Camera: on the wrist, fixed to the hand. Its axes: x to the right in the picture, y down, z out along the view.
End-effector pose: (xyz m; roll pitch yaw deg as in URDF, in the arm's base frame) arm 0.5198 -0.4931 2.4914 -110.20 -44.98 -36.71
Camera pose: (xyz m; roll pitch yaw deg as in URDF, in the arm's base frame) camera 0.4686 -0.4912 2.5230 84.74 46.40 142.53
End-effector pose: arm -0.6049 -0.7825 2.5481 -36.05 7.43 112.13
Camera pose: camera -0.5476 -0.7691 2.5355 11.33 -7.54 -69.39
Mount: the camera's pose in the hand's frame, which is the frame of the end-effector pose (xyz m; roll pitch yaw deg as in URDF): -0.0075 -0.0389 -0.0453 -24.91 -0.98 178.85
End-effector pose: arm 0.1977 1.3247 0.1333 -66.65 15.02 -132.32
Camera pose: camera 0.1573 1.3650 0.1524 42.08 -14.35 46.28
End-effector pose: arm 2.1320 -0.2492 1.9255 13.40 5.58 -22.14
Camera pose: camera 2.1100 -0.2698 1.8734 -38.22 -6.80 156.96
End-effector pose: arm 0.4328 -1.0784 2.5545 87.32 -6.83 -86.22
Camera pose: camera 0.4760 -1.0730 2.5129 -112.14 5.63 94.71
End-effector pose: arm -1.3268 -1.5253 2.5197 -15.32 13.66 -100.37
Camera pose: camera -1.3727 -1.5015 2.4890 -9.26 -14.30 78.22
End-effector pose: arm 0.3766 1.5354 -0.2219 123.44 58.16 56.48
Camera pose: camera 0.3215 1.5595 -0.2195 -150.73 -58.55 -120.74
